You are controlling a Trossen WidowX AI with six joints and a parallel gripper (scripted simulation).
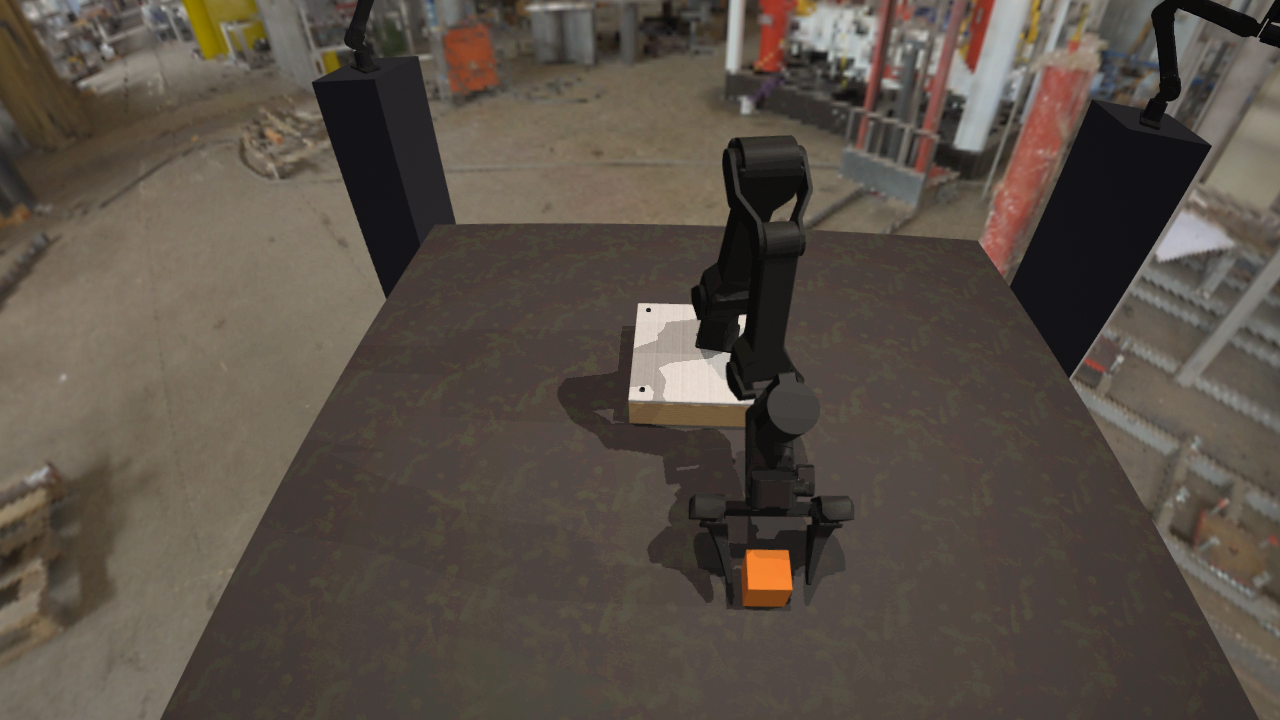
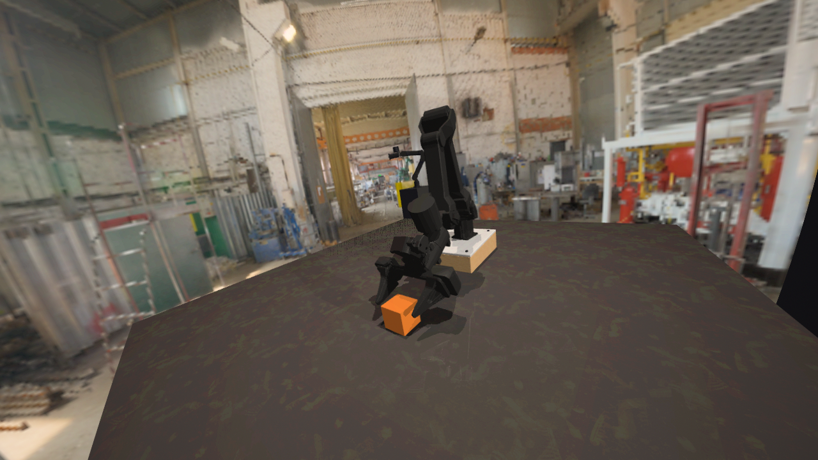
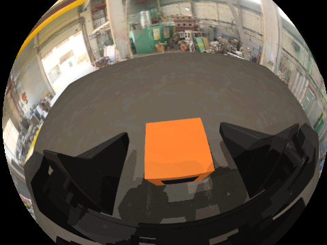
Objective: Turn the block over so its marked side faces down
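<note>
Right now the block is 3 cm behind my gripper tip and 2 cm below it.
</note>
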